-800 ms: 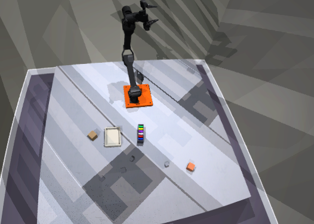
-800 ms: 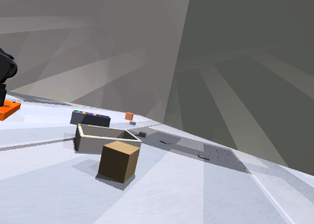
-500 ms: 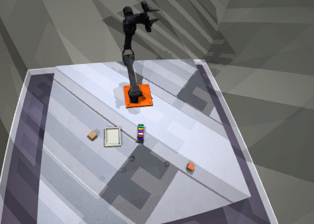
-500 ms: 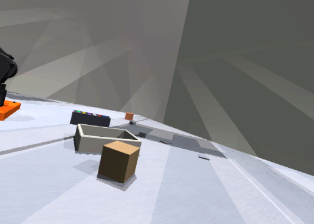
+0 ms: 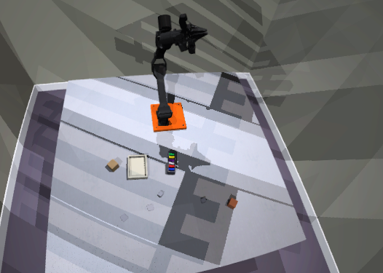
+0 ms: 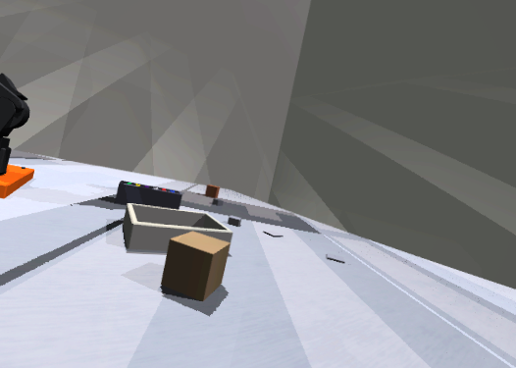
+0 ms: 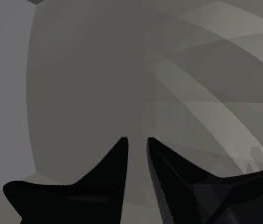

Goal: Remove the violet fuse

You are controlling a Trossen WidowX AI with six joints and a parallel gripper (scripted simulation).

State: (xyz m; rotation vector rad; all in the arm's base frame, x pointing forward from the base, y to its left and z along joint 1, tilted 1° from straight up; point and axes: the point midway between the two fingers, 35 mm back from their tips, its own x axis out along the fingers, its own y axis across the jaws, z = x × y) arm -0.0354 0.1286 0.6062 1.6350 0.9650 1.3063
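Right now my gripper tip is 610 mm above the violet fuse, 300 mm short of it and 130 mm to the left of it. From my gripper tip the other things lie so: tan cube: 620 mm below, 450 mm to the right, 310 mm ahead; then cream tray: 640 mm below, 320 mm to the right, 320 mm ahead; then orange cube: 620 mm below, 560 mm ahead, 170 mm to the left.
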